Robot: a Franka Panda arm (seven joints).
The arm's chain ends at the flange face. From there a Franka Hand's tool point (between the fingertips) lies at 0.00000 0.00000 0.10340 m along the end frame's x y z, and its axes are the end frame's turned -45 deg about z.
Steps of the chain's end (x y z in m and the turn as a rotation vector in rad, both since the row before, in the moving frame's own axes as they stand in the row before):
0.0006 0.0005 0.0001 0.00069 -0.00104 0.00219
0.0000 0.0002 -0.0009 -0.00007 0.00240 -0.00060
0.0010 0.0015 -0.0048 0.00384 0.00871 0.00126
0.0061 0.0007 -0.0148 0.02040 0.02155 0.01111
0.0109 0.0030 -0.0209 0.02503 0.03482 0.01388
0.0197 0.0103 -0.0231 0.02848 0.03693 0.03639
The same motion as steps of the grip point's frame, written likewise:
0.0000 0.0007 0.0001 0.00122 -0.00025 0.00219
0.0000 0.0003 -0.0009 -0.00175 0.00165 -0.00060
0.0006 0.0021 -0.0048 -0.00344 0.00887 0.00126
0.0069 0.0049 -0.0148 -0.00081 0.02966 0.01111
0.0100 0.0106 -0.0210 -0.00692 0.04232 0.01388
0.0114 0.0219 -0.0232 -0.00598 0.04625 0.03639

